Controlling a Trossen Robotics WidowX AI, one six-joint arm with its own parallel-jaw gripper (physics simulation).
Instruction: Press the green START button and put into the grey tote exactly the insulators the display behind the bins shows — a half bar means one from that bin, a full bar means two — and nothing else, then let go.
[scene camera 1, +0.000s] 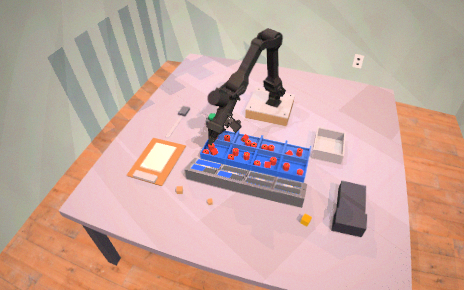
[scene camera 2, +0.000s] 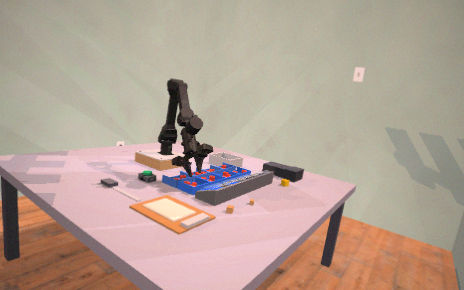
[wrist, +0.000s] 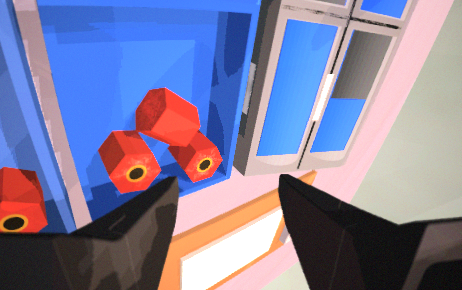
Labels:
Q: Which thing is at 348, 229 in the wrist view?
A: My gripper.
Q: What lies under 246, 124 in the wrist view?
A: A grey display.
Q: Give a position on a grey display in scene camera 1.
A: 243, 187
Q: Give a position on an orange board with white pad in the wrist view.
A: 228, 244

